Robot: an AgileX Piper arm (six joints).
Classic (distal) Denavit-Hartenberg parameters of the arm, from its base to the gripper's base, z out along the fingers. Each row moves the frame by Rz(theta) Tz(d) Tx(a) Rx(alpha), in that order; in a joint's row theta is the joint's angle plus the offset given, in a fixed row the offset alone. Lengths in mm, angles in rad.
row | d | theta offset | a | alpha
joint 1 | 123 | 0 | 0 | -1.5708
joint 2 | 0 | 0.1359 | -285.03 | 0
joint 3 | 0 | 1.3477 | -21.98 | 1.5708
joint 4 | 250.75 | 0 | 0 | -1.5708
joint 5 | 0 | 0 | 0 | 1.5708
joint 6 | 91 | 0 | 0 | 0
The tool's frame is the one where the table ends.
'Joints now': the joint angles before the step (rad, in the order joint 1, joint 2, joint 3, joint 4, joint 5, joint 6). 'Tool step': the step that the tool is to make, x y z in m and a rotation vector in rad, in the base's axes. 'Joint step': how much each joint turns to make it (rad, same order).
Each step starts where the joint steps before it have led.
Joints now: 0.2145, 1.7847, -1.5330, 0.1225, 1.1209, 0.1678
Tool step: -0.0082, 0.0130, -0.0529, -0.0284, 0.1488, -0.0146
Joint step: 0.0403, 0.0589, 0.1179, -0.0036, -0.0314, 0.0536
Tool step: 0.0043, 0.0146, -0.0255, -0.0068, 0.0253, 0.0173
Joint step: 0.0350, 0.0616, 0.0119, 0.0009, -0.0489, 0.0121
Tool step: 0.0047, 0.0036, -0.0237, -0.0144, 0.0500, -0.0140
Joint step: 0.0058, 0.0625, -0.0001, -0.0005, -0.0124, 0.0188
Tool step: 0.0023, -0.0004, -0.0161, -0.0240, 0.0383, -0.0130
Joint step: 0.0002, 0.0416, -0.0001, -0.0145, 0.0002, 0.0203
